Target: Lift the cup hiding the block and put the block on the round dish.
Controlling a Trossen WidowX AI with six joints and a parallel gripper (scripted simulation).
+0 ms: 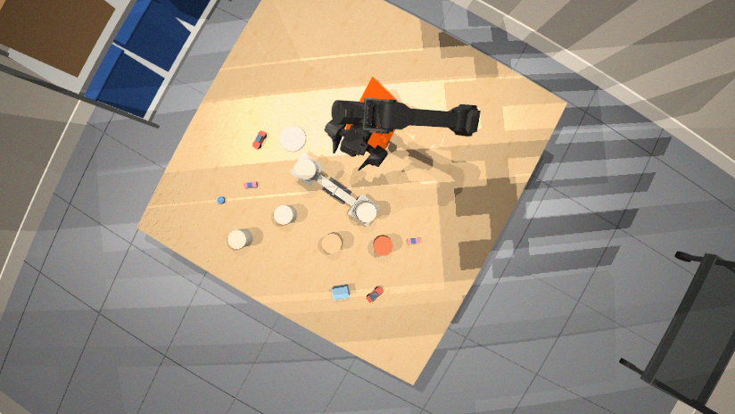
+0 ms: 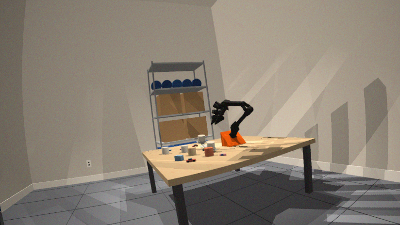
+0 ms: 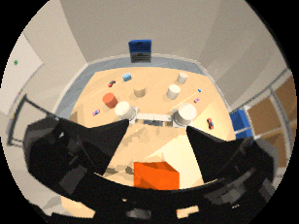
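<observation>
Right now my gripper tip is 12 cm short of the small grey block, 11 cm to the right of it and 19 cm above it. From my gripper tip the other things lie so: round pale blue dish (2 cm behind, 26 cm to the right, 23 cm below); terracotta cup (19 cm ahead, 24 cm to the left, 20 cm below); blue cube (44 cm ahead, 15 cm to the left, 21 cm below).
</observation>
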